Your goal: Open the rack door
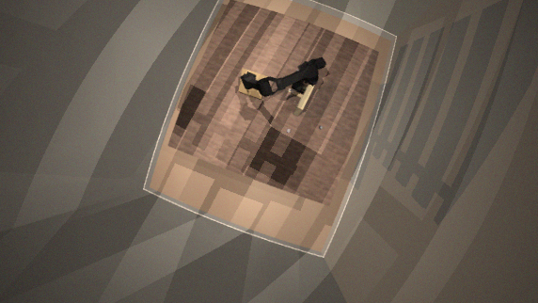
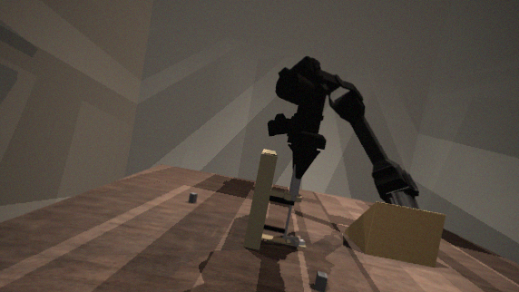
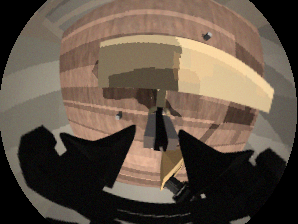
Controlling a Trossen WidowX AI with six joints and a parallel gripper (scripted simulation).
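My gripper tip is 4 cm above the grey upright handle and 1 cm past it.
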